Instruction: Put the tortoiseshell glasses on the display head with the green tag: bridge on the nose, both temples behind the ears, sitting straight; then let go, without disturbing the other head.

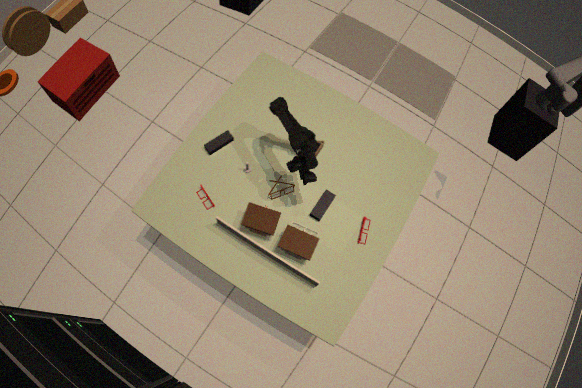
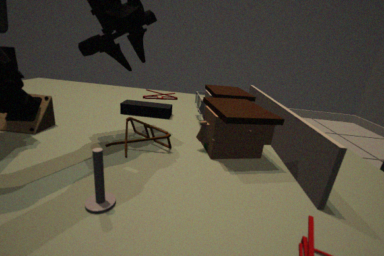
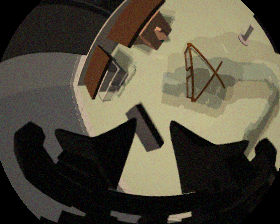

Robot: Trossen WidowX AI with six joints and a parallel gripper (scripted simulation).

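Now: the round foot 31 cm to the right of my gripper tip, 14 cm below it and 2 cm ahead of it. Also, from my gripper tip: display head (22 cm ahead, 11 cm below, 10 cm to the right); then long upright board (37 cm ahead, 11 cm below, 1 cm to the left).
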